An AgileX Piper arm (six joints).
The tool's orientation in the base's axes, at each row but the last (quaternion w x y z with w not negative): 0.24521, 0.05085, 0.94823, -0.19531; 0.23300, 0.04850, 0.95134, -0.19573; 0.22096, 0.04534, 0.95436, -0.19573; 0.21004, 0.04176, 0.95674, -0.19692; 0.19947, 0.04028, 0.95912, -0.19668; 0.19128, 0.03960, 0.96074, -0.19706; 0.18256, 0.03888, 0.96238, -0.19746; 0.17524, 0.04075, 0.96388, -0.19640; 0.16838, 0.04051, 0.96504, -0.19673; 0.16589, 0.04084, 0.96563, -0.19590
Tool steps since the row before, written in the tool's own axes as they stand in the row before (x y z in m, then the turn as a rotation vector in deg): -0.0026, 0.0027, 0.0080, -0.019, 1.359, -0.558; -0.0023, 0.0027, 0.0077, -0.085, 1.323, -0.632; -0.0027, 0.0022, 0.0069, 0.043, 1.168, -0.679; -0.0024, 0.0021, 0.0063, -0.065, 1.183, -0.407; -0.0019, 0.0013, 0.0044, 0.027, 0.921, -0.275; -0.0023, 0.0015, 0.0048, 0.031, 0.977, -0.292; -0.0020, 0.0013, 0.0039, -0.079, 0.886, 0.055; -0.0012, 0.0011, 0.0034, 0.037, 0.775, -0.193; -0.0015, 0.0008, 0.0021, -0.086, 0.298, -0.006; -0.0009, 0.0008, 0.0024, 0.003, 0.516, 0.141
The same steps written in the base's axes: 0.0064, -0.0007, -0.0061, 0.029, 1.469, -0.012; 0.0058, -0.0006, -0.0062, 0.050, 1.465, 0.091; 0.0056, -0.0007, -0.0053, -0.111, 1.341, 0.129; 0.0049, -0.0005, -0.0050, 0.095, 1.248, -0.058; 0.0036, -0.0005, -0.0034, 0.018, 0.955, -0.112; 0.0040, -0.0005, -0.0037, 0.017, 1.013, -0.119; 0.0034, -0.0003, -0.0031, 0.222, 0.792, -0.342; 0.0024, -0.0003, -0.0029, 0.018, 0.789, -0.129; 0.0022, -0.0001, -0.0016, 0.122, 0.275, -0.075; 0.0017, -0.0002, -0.0021, 0.114, 0.419, -0.312
